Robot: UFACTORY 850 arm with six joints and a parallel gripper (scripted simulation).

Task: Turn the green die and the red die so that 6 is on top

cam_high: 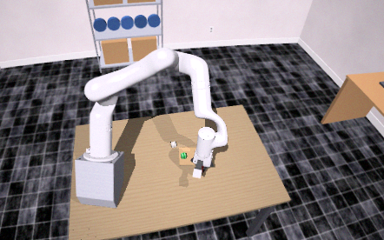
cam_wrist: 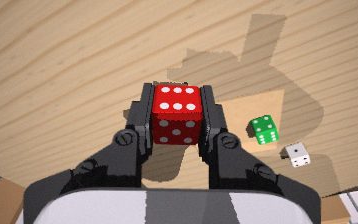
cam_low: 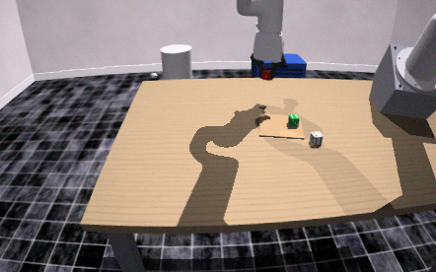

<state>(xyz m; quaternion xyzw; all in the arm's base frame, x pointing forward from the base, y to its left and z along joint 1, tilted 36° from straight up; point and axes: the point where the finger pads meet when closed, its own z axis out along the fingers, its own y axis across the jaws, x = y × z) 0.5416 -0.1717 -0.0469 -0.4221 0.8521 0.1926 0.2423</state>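
My hand is 10 mm above the red die. From my hand the other things lie so: tan mat 10 mm behind, 180 mm to the left, 120 mm below; then green die 50 mm behind, 180 mm to the left, 100 mm below; then white die 90 mm behind, 280 mm to the left, 100 mm below.
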